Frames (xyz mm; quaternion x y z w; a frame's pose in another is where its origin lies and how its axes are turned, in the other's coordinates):
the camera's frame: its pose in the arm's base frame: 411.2 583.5 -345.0 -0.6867 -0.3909 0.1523 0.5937
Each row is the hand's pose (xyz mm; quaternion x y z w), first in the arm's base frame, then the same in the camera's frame.
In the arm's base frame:
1: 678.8 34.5 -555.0 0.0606 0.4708 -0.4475 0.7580
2: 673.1 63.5 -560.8 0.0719 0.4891 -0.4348 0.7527
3: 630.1 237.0 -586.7 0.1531 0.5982 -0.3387 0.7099
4: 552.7 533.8 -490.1 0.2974 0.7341 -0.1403 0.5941
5: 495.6 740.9 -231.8 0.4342 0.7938 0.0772 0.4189
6: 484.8 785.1 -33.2 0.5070 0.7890 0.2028 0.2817
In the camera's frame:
1: -274.1 285.7 -510.2 0.4532 0.8738 -0.0815 0.1562
2: -258.5 289.4 -484.7 0.4641 0.8722 -0.0650 0.1401
3: -168.5 300.1 -328.5 0.5371 0.8419 0.0417 0.0309
4: 19.0 185.4 -93.8 -0.6415 -0.7191 -0.2141 0.1598
5: 196.5 -74.1 24.6 -0.6965 -0.5159 -0.3574 0.3480
6: 271.9 -263.0 13.3 -0.6939 -0.3621 -0.4211 0.4584

